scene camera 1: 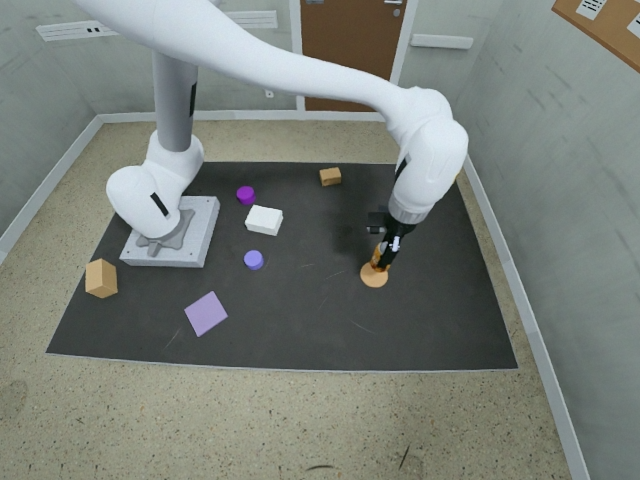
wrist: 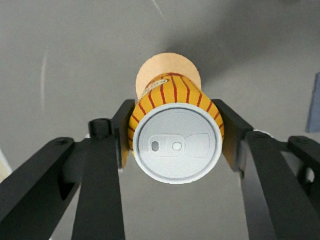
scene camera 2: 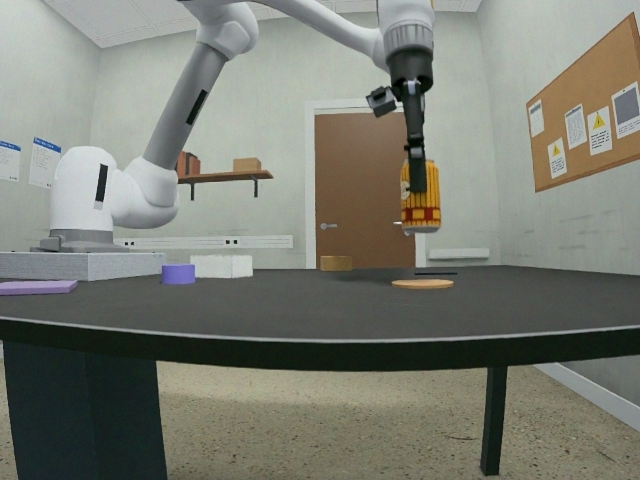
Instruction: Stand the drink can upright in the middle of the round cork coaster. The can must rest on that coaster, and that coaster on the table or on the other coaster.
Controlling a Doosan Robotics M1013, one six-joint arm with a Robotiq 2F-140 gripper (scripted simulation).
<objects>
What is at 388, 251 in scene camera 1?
My gripper.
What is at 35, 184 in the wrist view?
My gripper.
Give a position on a white block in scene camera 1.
265, 220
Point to a lilac square coaster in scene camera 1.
207, 312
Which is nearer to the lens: the drink can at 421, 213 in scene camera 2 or the white block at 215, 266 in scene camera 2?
The drink can.
</objects>
